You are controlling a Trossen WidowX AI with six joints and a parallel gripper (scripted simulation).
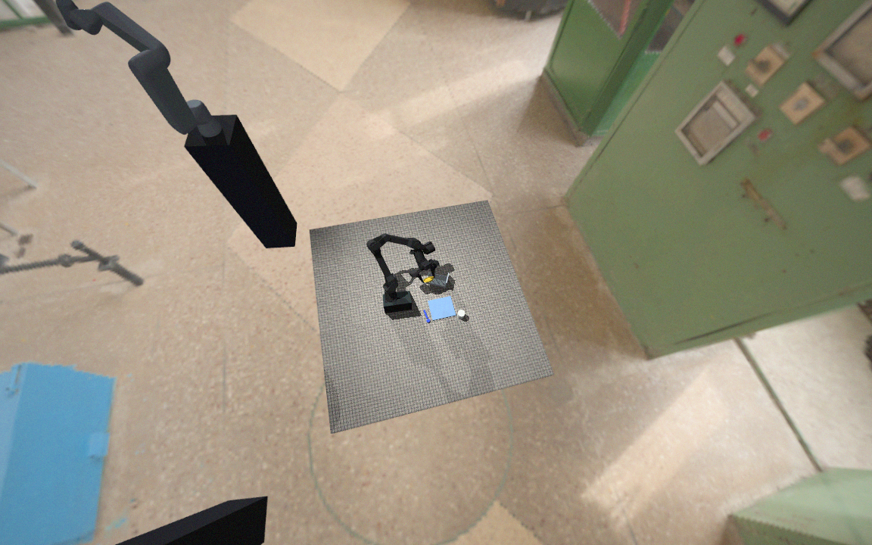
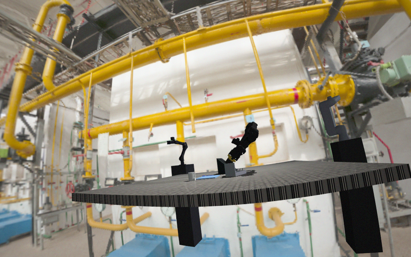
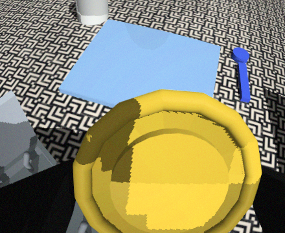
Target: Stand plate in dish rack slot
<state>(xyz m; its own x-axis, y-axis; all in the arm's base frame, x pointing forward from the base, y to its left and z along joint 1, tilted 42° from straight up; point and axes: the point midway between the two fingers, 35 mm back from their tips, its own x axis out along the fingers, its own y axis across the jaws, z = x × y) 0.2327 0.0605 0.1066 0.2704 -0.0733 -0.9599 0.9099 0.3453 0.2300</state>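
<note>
Right now the grey dish rack is 60 mm ahead of my gripper tip, 40 mm to the left of it and 80 mm below it. From my gripper tip the other things lie so: white cup: 180 mm ahead, 210 mm to the right, 80 mm below; blue utensil: 30 mm behind, 200 mm to the right, 100 mm below; yellow plate: 10 mm above.
</note>
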